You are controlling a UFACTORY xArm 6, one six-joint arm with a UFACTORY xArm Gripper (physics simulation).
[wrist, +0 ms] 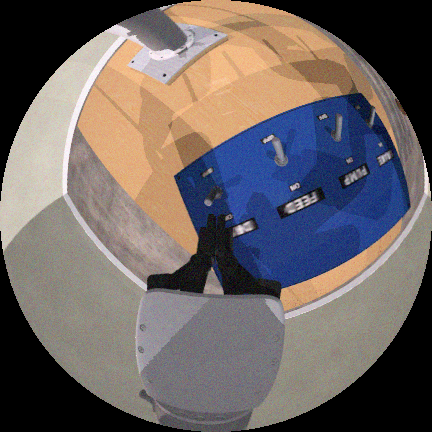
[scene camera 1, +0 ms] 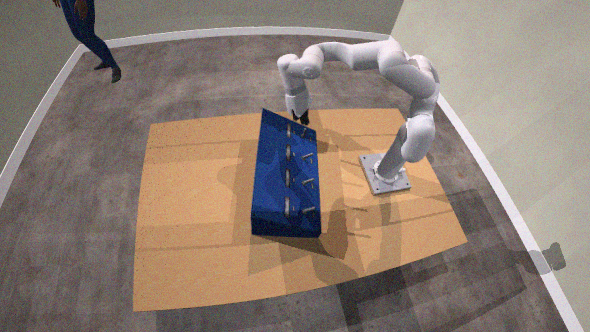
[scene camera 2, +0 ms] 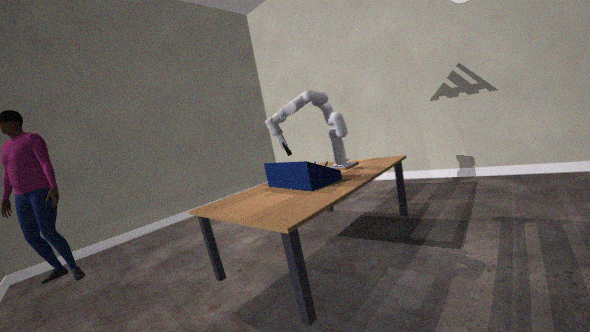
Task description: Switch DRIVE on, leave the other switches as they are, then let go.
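Where they show: gripper, between the fingertips: (wrist: 216,222) (scene camera 1: 305,123) (scene camera 2: 290,154); arm's base, origin of its link: (wrist: 171,44) (scene camera 1: 385,172) (scene camera 2: 341,164).
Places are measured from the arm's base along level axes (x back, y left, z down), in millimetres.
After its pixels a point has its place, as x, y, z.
Note:
The blue switch box (scene camera 1: 272,170) @[-544, 31, -126] (scene camera 2: 287,175) @[-602, 3, -68] (wrist: 345,215) @[-525, -6, -121] stands on the table. Its DRIVE lever (scene camera 1: 304,132) @[-382, -170, -99] (wrist: 213,196) @[-381, -168, -103] is at the end nearest the gripper; in the wrist view it leans away from its OFF label, toward the ON side. The DRIVE label (wrist: 245,228) @[-454, -165, -101] is partly hidden by the fingers. The FEED lever (scene camera 1: 307,157) @[-390, -49, -90] (wrist: 280,151) @[-388, -53, -96] and PUMP lever (scene camera 1: 308,181) @[-409, 69, -91] (wrist: 338,127) @[-408, 61, -93] lean toward OFF. The end lever (scene camera 1: 308,210) @[-432, 187, -90] (wrist: 371,117) @[-429, 178, -90] also leans that way. My gripper (scene camera 1: 301,120) @[-393, -153, -173] (scene camera 2: 288,152) @[-393, -153, -173] (wrist: 216,222) @[-393, -153, -173] is shut and empty, above the box near the DRIVE lever.
The wooden table (scene camera 1: 185,200) @[-901, 55, 21] (scene camera 2: 250,210) @[-983, 95, 21] carries the box and the arm's grey base plate (scene camera 1: 390,189) @[-9, 95, 0] (scene camera 2: 350,165) @[-27, 102, 4] (wrist: 167,75) @[-95, -85, 0]. A person (scene camera 1: 87,30) (scene camera 2: 30,170) is on the floor beyond the table.

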